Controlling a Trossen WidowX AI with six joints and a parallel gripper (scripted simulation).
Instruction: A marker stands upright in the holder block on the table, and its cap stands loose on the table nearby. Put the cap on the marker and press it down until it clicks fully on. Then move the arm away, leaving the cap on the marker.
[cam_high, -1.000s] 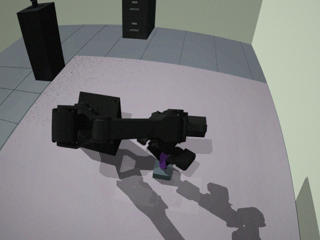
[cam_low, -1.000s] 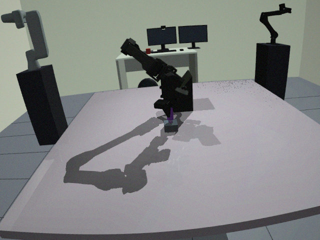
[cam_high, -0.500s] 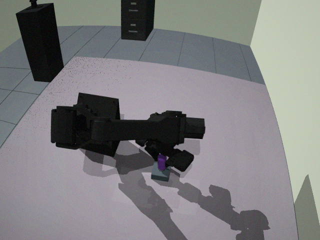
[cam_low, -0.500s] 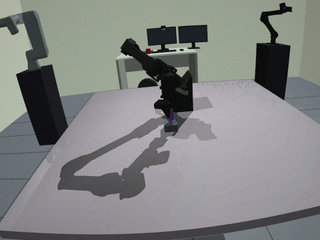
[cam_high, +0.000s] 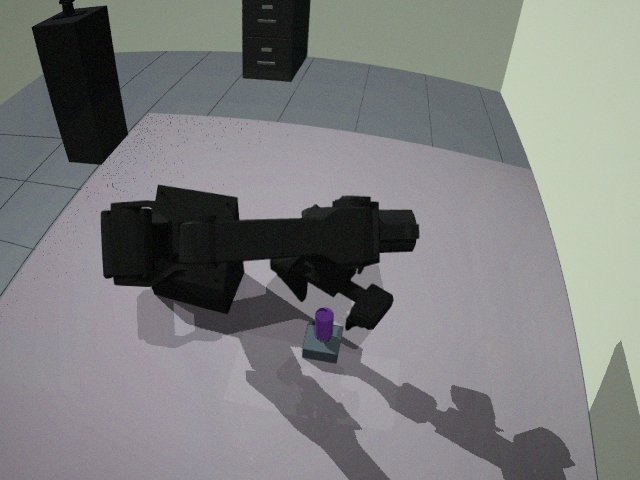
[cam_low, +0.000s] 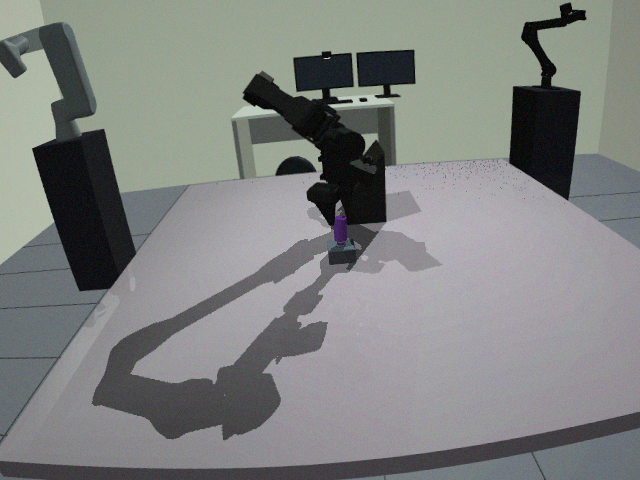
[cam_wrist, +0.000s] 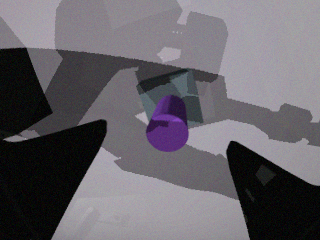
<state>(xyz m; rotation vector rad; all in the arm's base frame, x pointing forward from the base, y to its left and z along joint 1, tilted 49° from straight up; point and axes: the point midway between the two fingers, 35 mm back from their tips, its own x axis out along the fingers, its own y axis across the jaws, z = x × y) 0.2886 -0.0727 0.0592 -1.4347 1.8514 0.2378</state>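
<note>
The purple marker cap lies 3 cm below my gripper tip.
</note>
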